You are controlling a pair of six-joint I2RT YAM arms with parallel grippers.
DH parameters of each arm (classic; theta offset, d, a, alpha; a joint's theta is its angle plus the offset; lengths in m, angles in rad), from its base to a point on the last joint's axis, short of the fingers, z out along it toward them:
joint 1: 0 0.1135 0.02 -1.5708
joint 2: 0 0 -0.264 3.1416
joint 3: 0.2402 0 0.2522 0
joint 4: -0.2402 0 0.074 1.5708
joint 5: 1.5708 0 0 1.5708
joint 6: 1.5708 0.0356 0 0
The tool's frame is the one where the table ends.
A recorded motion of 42 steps. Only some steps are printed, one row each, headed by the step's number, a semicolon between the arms.
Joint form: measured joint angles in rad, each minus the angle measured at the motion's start. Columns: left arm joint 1, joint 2, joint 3, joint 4, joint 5, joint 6; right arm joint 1, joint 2, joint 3, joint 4, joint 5, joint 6.
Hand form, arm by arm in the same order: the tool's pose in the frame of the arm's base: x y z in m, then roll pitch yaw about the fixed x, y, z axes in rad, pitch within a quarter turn. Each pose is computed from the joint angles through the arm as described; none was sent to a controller.
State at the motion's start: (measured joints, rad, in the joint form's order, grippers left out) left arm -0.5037 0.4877 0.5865 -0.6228 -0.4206 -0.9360; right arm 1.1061 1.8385 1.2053 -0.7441 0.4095 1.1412
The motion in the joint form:
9: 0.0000 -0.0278 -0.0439 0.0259 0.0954 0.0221; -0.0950 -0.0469 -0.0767 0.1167 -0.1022 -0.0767
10: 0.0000 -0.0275 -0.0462 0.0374 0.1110 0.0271; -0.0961 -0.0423 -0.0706 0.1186 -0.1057 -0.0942
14: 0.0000 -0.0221 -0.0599 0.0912 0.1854 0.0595; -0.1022 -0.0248 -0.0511 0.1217 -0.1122 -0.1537
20: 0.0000 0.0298 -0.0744 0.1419 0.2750 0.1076; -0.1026 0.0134 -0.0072 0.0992 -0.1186 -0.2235
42: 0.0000 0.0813 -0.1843 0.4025 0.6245 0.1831; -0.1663 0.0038 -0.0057 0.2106 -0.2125 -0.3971
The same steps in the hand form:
9: 0.1074 -0.0462 0.2577 -2.2365 0.7157 -2.1808; 0.1884 0.2804 0.1639 3.0317 0.3989 3.0222
10: 0.1079 -0.0471 0.2579 -2.2263 0.7131 -2.1901; 0.1895 0.2817 0.1640 3.0341 0.3993 3.0391
14: 0.1106 -0.0515 0.2576 -2.1910 0.7096 -2.2474; 0.1939 0.2851 0.1635 3.0511 0.4020 3.0960
20: 0.1185 -0.0594 0.2517 -2.2229 0.7045 -2.3694; 0.1984 0.2924 0.1616 3.0922 0.3927 -3.1057
42: 0.1278 -0.0787 0.2331 -2.0633 0.6732 -2.6170; 0.2208 0.2904 0.1685 3.0017 0.4172 -3.0151

